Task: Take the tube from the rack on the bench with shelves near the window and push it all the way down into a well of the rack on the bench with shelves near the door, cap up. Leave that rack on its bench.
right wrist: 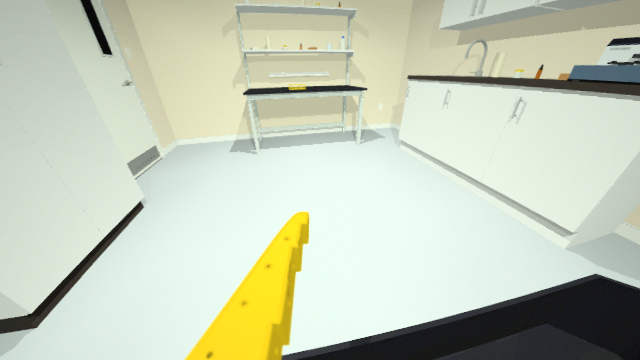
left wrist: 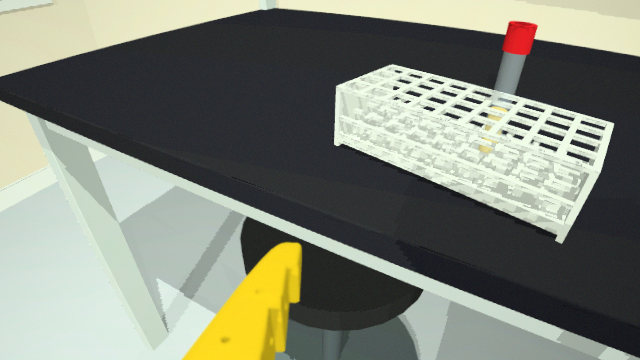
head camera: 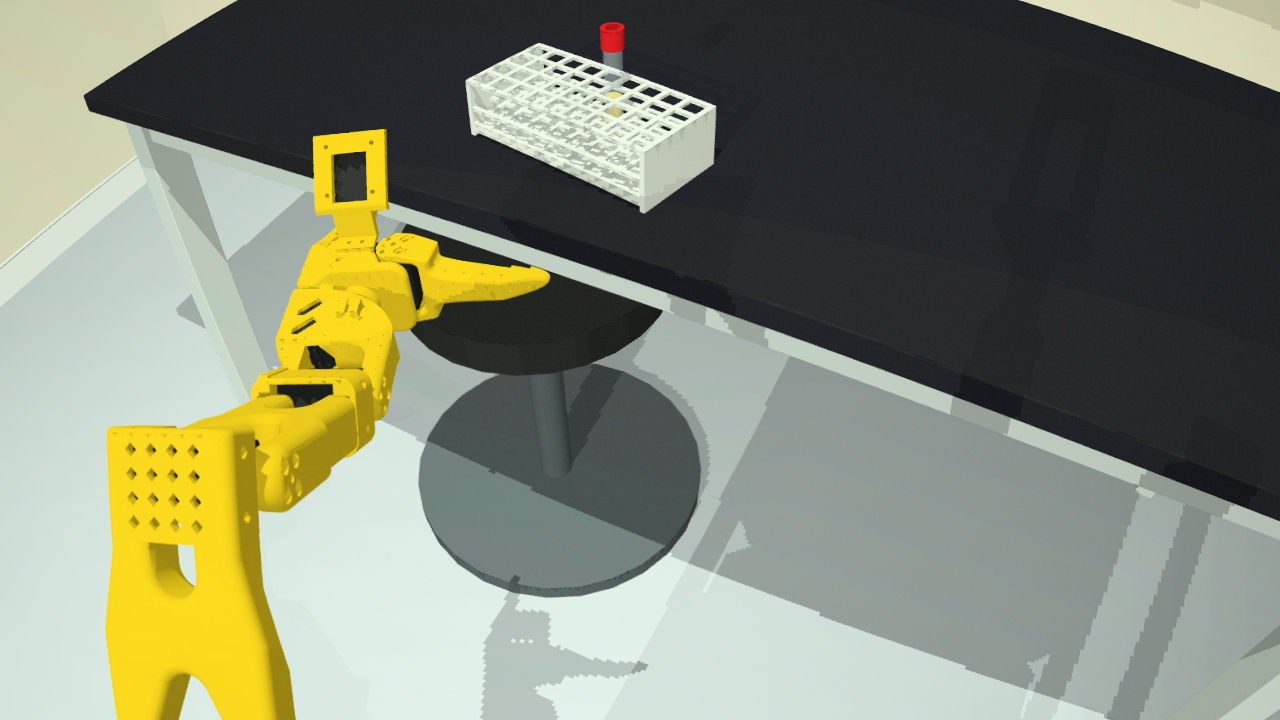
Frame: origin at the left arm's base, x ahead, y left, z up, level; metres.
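Seen in the pictures: left end effector, tool point: (left wrist: 300, 264); right end effector, tool point: (right wrist: 308, 223).
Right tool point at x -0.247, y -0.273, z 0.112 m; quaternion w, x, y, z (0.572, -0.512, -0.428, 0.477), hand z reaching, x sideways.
Observation:
Offsets run from my right tool point to a thing's top centre. Level surfaces: height alone.
The red-capped tube @[dx +0.841, dy +0.461, dz -0.006 m] (head camera: 612, 60) (left wrist: 510, 72) stands cap up in the white rack (head camera: 684, 147) (left wrist: 338, 115), its upper part above the rack top. The rack stands on the black bench @[dz -0.125 m] (head camera: 895, 179) (left wrist: 200, 100). My left gripper (head camera: 547, 277) (left wrist: 295, 260) is open and empty, by the bench's front edge, in front of the rack and apart from it. In the left wrist view one notched jaw shows. My right gripper (right wrist: 302, 225) is open, with one notched jaw in view over the floor. A small yellow rack (right wrist: 297, 87) stands on the far bench with shelves (right wrist: 260, 91).
A round black stool @[dx +0.981, dy +0.668, dz -0.404 m] (head camera: 537, 335) (left wrist: 350, 317) stands partly under the bench's front edge. In the right wrist view, a tall white cabinet (right wrist: 50, 150) and a door (right wrist: 117, 110) are at the left, base cabinets (right wrist: 540, 145) at the right, and a black tray edge (right wrist: 500, 312) lower right.

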